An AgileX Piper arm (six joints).
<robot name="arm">
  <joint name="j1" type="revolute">
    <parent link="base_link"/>
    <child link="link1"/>
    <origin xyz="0 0 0.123"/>
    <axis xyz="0 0 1"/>
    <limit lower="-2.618" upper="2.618"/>
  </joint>
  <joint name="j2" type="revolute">
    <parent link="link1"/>
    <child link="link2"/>
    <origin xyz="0 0 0"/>
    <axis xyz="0 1 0"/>
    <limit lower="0" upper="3.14"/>
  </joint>
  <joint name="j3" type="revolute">
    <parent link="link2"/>
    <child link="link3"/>
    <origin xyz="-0.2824 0 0.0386"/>
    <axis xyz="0 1 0"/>
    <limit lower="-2.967" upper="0"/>
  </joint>
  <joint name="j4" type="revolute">
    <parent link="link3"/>
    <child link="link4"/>
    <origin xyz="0.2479 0 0.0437"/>
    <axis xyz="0.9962 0 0.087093"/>
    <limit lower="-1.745" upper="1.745"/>
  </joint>
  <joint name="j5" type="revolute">
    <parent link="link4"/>
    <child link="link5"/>
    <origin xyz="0 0 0"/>
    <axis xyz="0 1 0"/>
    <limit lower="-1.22" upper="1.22"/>
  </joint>
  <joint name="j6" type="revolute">
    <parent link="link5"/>
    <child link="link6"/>
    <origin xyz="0.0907 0 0.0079"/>
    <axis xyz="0.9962 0 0.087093"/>
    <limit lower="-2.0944" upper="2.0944"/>
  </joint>
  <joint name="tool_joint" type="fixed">
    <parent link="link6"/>
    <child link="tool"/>
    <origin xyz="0 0 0" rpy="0 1.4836 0"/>
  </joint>
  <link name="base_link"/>
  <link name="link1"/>
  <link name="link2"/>
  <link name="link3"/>
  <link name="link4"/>
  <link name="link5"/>
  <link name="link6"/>
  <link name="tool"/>
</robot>
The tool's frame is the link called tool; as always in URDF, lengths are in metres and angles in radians.
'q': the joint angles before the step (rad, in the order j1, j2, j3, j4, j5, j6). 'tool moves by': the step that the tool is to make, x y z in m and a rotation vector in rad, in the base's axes. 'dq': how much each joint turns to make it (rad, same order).
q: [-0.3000 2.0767 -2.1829 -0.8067 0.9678 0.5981]
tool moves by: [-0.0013 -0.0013 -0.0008 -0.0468 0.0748 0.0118]
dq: [0.0010 0.0031 -0.0009 -0.0254 0.0208 -0.0682]
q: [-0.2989 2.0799 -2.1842 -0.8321 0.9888 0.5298]
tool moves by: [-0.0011 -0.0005 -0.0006 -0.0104 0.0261 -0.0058]
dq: [0.0006 0.0013 -0.0008 -0.0095 0.0166 -0.0166]
